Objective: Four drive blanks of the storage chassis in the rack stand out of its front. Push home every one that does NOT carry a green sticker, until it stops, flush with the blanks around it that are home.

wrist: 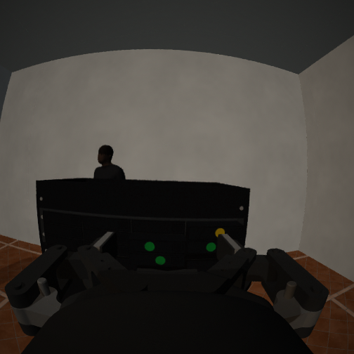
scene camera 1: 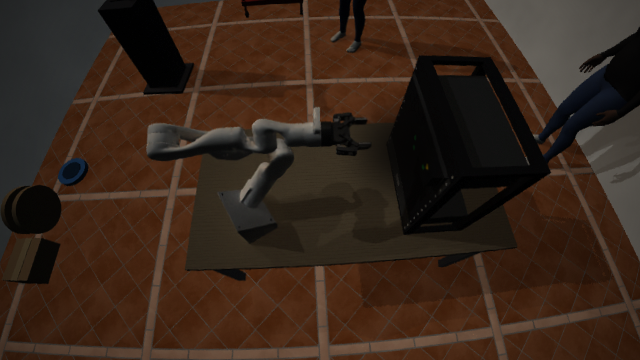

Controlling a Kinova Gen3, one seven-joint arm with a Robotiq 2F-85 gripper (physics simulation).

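Seen in the pictures: gripper, fingertip midpoint: (scene camera 1: 368, 132); arm's base, origin of the base link: (scene camera 1: 249, 200).
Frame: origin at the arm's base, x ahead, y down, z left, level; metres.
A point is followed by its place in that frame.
The black rack (scene camera 1: 511, 112) @(x 0.944, y -0.472, z 0.131 m) (wrist: 142, 197) stands at the table's right side. Its storage chassis (wrist: 107, 226) has dark drive blanks in front. In the wrist view, three green stickers (wrist: 149, 246) (wrist: 160, 260) (wrist: 211, 247) and one yellow sticker (wrist: 220, 232) show; the yellow one is at upper right, close above the rightmost green one. The front is too dark to tell which blanks stand out and how far. The lower front is hidden behind the gripper. My gripper (scene camera 1: 368, 133) @(x 0.463, y -0.440, z 0.049 m) (wrist: 166, 245) is open and empty, apart from the rack front and facing it.
The arm's base plate (scene camera 1: 250, 218) @(x 0.024, y -0.032, z -0.097 m) is on the wooden table (scene camera 1: 320, 250) @(x 0.322, y 0.111, z -0.192 m), left of the rack. A person (scene camera 1: 582, 100) stands beyond the rack at right, another (scene camera 1: 353, 20) at the back. A black cabinet (scene camera 1: 145, 45) stands back left. The rack's open frame reaches toward the table's front edge.
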